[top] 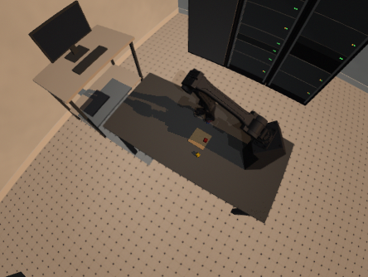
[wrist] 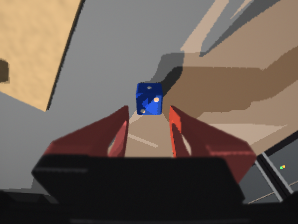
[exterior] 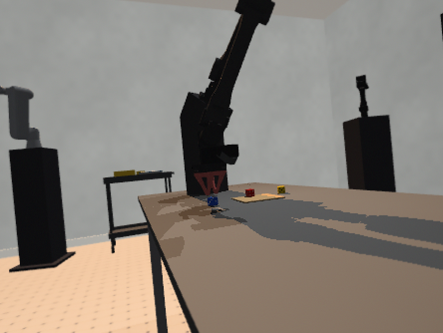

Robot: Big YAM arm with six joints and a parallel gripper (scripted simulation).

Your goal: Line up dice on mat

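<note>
Now: the blue die 3 cm below my hand. The rest, counted from my hand: tan mat 5 cm behind, 15 cm to the left, 4 cm below; then yellow die 14 cm behind, 26 cm to the left, 3 cm below; then red die 10 cm behind, 14 cm to the left, 3 cm below.
</note>
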